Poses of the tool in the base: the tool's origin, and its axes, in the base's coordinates. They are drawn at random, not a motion.
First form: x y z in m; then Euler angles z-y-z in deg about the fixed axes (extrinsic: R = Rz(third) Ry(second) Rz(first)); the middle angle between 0 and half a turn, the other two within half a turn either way.
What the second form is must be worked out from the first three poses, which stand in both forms.
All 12 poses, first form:
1: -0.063, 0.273, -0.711, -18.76, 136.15, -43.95
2: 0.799, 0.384, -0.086, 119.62, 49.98, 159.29
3: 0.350, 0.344, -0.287, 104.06, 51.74, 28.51
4: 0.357, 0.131, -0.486, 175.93, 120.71, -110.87
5: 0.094, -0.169, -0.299, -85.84, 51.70, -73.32
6: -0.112, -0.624, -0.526, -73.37, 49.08, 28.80
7: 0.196, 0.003, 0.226, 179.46, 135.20, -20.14
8: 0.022, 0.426, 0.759, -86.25, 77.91, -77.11
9: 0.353, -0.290, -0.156, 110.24, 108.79, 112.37
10: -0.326, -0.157, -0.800, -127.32, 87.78, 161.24
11: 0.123, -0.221, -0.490, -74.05, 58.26, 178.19
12: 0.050, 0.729, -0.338, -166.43, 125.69, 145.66
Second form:
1: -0.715, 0.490, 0.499, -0.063; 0.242, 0.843, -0.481, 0.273; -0.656, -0.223, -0.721, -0.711; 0, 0, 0, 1
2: -0.010, 0.698, -0.716, 0.799; -0.926, 0.265, 0.271, 0.384; 0.379, 0.666, 0.643, -0.086; 0, 0, 0, 1
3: -0.595, -0.412, 0.690, 0.350; 0.781, -0.500, 0.375, 0.344; 0.191, 0.762, 0.619, -0.287; 0, 0, 0, 1
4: -0.115, -0.945, -0.306, 0.357; -0.501, 0.321, -0.803, 0.131; 0.858, 0.061, -0.511, -0.486; 0, 0, 0, 1
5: -0.942, 0.247, 0.225, 0.094; -0.329, -0.571, -0.752, -0.169; -0.057, -0.783, 0.620, -0.299; 0, 0, 0, 1
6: 0.626, 0.412, 0.662, -0.112; -0.749, 0.553, 0.364, -0.624; -0.216, -0.724, 0.655, -0.526; 0, 0, 0, 1
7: 0.669, -0.338, 0.662, 0.196; -0.235, -0.941, -0.243, 0.003; 0.705, 0.007, -0.710, 0.226; 0, 0, 0, 1
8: -0.970, 0.110, 0.218, 0.022; -0.236, -0.189, -0.953, 0.426; -0.064, -0.976, 0.209, 0.759; 0, 0, 0, 1
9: -0.910, 0.205, -0.360, 0.353; -0.254, 0.411, 0.875, -0.290; 0.328, 0.888, -0.322, -0.156; 0, 0, 0, 1
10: 0.278, 0.166, -0.946, -0.326; 0.745, 0.584, 0.321, -0.157; 0.606, -0.795, 0.039, -0.800; 0, 0, 0, 1
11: -0.114, -0.514, -0.850, 0.123; 0.966, -0.259, 0.027, -0.221; -0.234, -0.818, 0.526, -0.490; 0, 0, 0, 1
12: -0.336, 0.661, -0.671, 0.050; 0.514, 0.725, 0.458, 0.729; 0.790, -0.191, -0.583, -0.338; 0, 0, 0, 1
